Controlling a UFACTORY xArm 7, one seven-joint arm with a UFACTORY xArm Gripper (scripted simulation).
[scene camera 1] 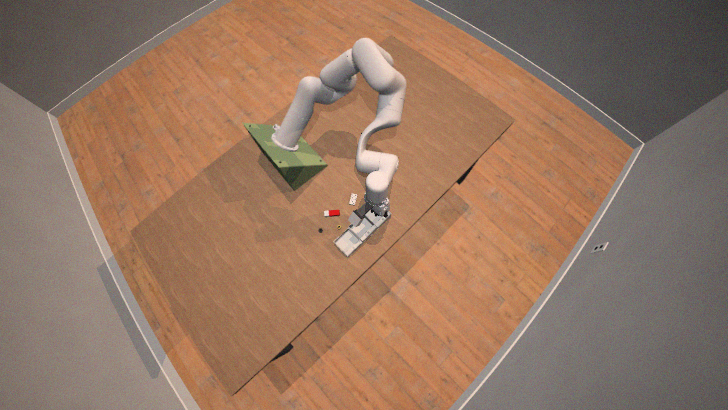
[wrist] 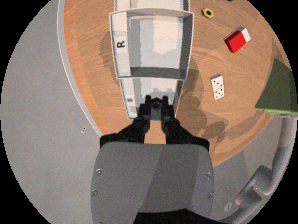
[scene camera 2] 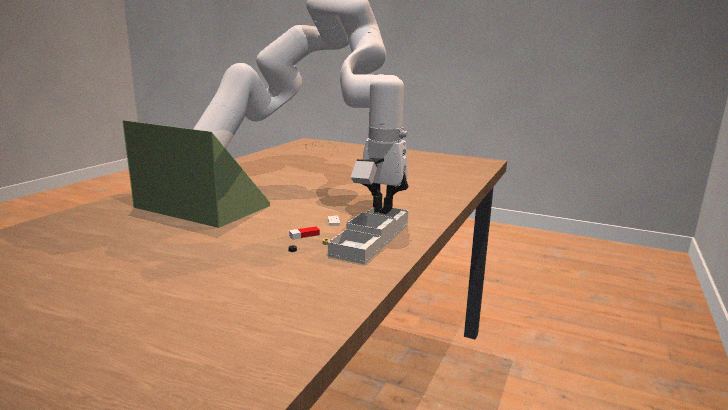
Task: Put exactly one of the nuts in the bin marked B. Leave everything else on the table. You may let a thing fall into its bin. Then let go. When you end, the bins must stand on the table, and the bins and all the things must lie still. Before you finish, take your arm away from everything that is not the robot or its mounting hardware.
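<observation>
You'd find my gripper (scene camera 2: pixel 382 211) in scene camera 2, and the wrist view shows the gripper (wrist: pixel 156 103) too.
</observation>
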